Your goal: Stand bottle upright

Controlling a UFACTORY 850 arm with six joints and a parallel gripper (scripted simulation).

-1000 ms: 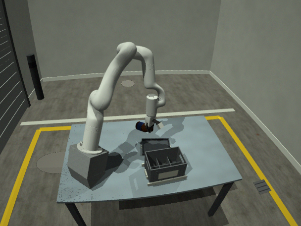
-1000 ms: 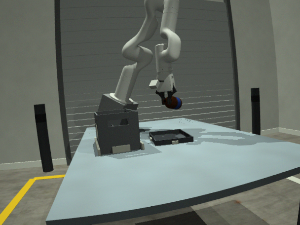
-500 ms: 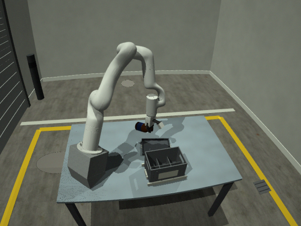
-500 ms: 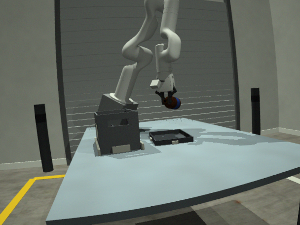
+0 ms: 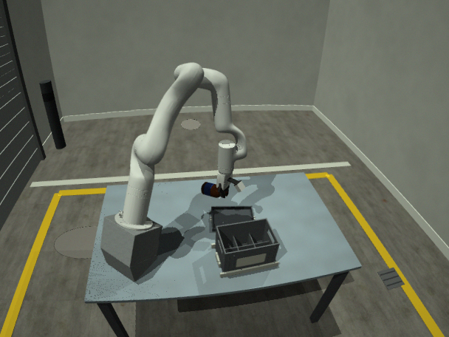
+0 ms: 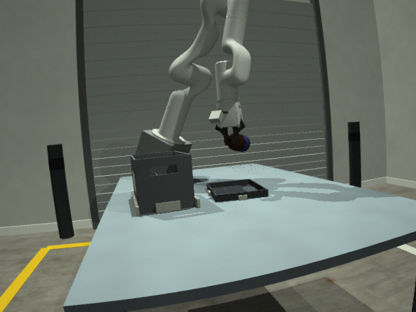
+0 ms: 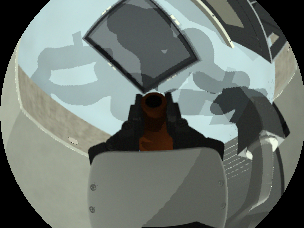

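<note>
My gripper is now 4 cm to the right of the bottle, 4 cm past it and 1 cm above it. Round my hand: crate 30 cm to the right, 12 cm below, 7 cm ahead; then tray 19 cm below, 6 cm ahead, 2 cm to the right.
</note>
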